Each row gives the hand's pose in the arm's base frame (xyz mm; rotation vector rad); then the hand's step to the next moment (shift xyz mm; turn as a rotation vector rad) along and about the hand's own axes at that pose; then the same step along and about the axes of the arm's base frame.
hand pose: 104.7 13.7 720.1 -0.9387 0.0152 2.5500
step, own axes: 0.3 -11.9 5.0 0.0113 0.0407 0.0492
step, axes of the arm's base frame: 1.3 11.7 5.2 -0.0540 -0.0253 0.0256
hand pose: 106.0 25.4 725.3 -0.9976 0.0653 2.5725
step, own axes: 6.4 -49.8 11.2 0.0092 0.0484 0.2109
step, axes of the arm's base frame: 6.6 50.3 8.7 -0.1590 -0.0045 0.1470
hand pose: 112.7 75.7 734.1 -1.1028 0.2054 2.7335
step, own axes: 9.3 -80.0 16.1 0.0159 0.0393 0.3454
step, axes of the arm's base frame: 0.5 82.1 0.4 -0.2520 0.0317 0.2379
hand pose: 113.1 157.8 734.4 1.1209 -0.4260 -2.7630
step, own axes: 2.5 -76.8 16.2 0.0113 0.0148 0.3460
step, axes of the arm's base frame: -14.2 75.9 -14.1 -0.2495 0.0562 0.2338
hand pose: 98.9 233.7 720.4 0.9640 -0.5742 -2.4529
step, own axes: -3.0 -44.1 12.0 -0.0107 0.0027 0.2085
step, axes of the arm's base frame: -17.4 40.2 -13.4 -0.1403 0.0483 0.1469
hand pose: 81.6 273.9 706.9 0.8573 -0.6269 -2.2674
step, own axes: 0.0 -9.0 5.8 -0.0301 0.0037 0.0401
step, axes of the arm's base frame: -7.6 7.4 -1.6 -0.0092 0.0266 0.0417
